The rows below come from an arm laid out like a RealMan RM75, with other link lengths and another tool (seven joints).
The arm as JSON. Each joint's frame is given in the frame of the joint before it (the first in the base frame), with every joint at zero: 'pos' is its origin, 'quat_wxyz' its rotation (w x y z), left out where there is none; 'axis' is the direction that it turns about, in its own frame. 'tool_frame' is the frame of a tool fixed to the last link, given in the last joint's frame.
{
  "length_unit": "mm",
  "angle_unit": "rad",
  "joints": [
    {
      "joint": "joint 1",
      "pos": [
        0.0,
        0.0,
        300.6
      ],
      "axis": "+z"
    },
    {
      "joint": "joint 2",
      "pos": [
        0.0,
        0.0,
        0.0
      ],
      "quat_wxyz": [
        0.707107,
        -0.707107,
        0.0,
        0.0
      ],
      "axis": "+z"
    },
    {
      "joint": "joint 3",
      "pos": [
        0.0,
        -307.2,
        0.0
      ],
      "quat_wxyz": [
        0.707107,
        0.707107,
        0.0,
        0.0
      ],
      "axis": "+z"
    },
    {
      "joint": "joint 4",
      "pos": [
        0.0,
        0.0,
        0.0
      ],
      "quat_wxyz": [
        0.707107,
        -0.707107,
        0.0,
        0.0
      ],
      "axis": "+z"
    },
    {
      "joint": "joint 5",
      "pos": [
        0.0,
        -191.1,
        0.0
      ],
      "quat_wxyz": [
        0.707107,
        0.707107,
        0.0,
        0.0
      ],
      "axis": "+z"
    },
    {
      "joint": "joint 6",
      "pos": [
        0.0,
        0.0,
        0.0
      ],
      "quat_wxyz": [
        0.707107,
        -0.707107,
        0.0,
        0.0
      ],
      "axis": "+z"
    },
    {
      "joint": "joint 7",
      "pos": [
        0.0,
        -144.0,
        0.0
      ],
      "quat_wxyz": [
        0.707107,
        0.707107,
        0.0,
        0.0
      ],
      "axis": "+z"
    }
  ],
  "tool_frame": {
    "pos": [
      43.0,
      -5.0,
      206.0
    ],
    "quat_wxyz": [
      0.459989,
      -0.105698,
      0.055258,
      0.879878
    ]
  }
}
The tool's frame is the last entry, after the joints.
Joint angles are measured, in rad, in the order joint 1, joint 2, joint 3, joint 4, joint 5, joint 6, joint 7. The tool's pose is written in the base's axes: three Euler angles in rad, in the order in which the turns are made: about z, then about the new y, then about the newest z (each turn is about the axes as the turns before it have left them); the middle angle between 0 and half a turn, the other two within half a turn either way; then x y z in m. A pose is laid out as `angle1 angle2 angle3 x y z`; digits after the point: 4 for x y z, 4 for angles.
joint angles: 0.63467 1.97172 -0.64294 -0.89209 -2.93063 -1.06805 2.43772
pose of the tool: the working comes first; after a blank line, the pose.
Where each joint sits with the arm in this pose, in the base's axes (m; each line is computed from the numbers above, not from the rounded line before):
joint 1: 0.0000 0.0000 0.3006
joint 2: 0.0000 0.0000 0.3006
joint 3: 0.2278 0.1677 0.1807
joint 4: 0.2278 0.1677 0.1807
joint 5: 0.3012 0.3326 0.2435
joint 6: 0.3012 0.3326 0.2435
joint 7: 0.3897 0.4065 0.1572
the tool: 0.5379 0.4758 0.0248

0.9708 2.3296 1.1586 0.5379 0.4758 0.0248
